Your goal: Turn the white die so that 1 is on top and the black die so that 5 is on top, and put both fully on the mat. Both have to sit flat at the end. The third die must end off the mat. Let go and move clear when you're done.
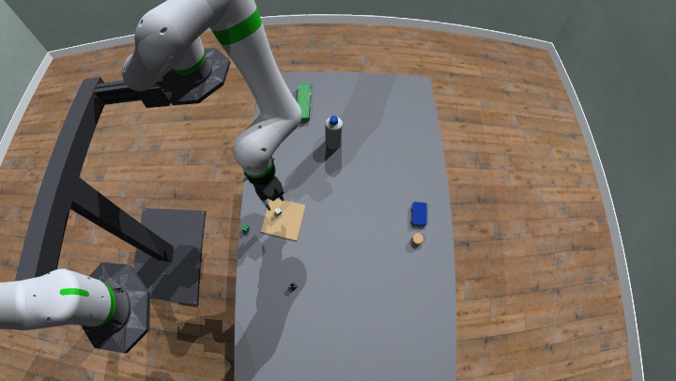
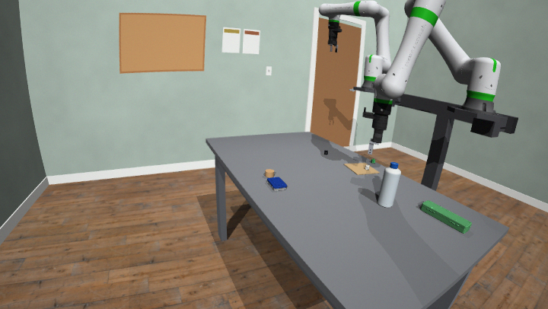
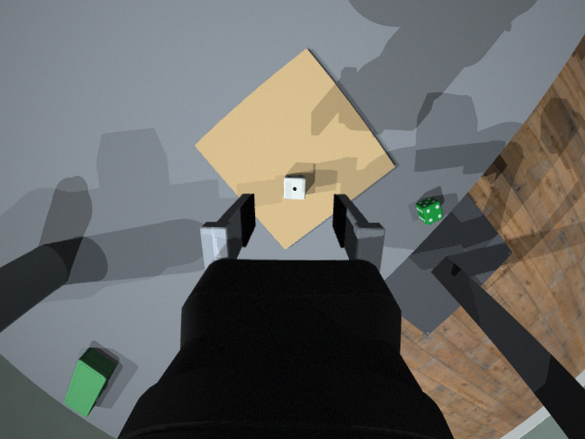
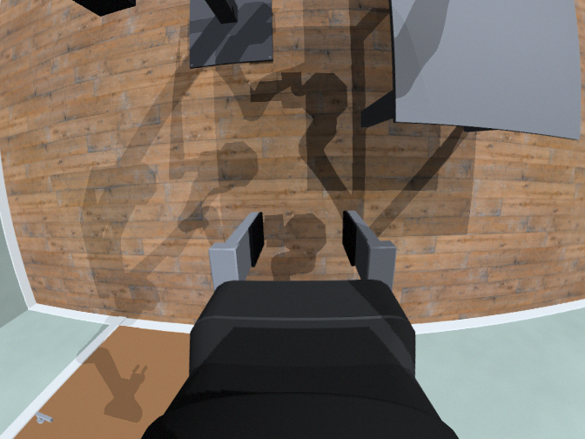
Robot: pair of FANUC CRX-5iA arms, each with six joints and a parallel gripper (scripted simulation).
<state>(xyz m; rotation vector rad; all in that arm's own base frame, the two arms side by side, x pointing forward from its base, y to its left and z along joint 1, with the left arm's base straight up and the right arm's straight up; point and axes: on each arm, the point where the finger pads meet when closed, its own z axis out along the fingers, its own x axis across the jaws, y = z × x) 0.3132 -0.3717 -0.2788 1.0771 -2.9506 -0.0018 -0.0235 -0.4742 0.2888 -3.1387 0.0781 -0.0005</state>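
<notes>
The black die is 110 mm ahead of my left hand, 270 mm to the right of it and 100 mm below it. The rest, counted from my left hand: tan mat: 20 mm ahead, 20 mm to the right, 110 mm below; then green die: 110 mm behind, 90 mm to the right, 100 mm below; then white die: 100 mm below.
</notes>
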